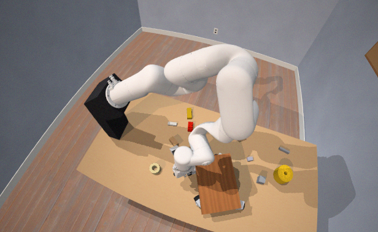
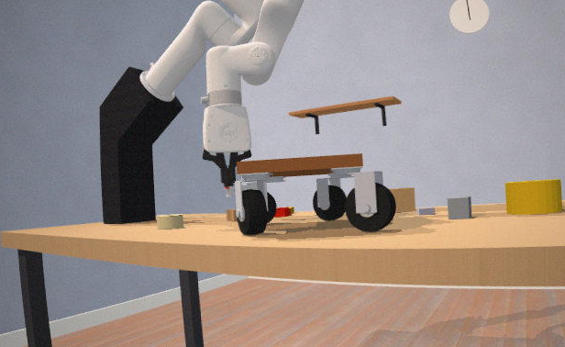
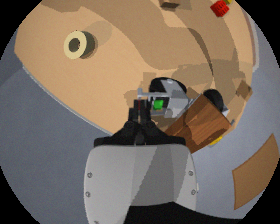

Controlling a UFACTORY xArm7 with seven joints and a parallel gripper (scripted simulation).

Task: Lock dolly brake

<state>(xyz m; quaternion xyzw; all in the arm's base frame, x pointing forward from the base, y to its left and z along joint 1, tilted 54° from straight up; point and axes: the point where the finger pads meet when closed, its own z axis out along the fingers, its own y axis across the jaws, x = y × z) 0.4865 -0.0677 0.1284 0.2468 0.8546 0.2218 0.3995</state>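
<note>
Now: hand 1 cm short of the brake pedal, 1 cm to the right of it and 3 cm above it. From my hand the other things lie so: brown box: 14 cm ahead, 44 cm to the left, 8 cm below; then tan block: 18 cm behind, 14 cm to the left, 9 cm below; then red brick: 16 cm behind, 29 cm to the left, 9 cm below.
</note>
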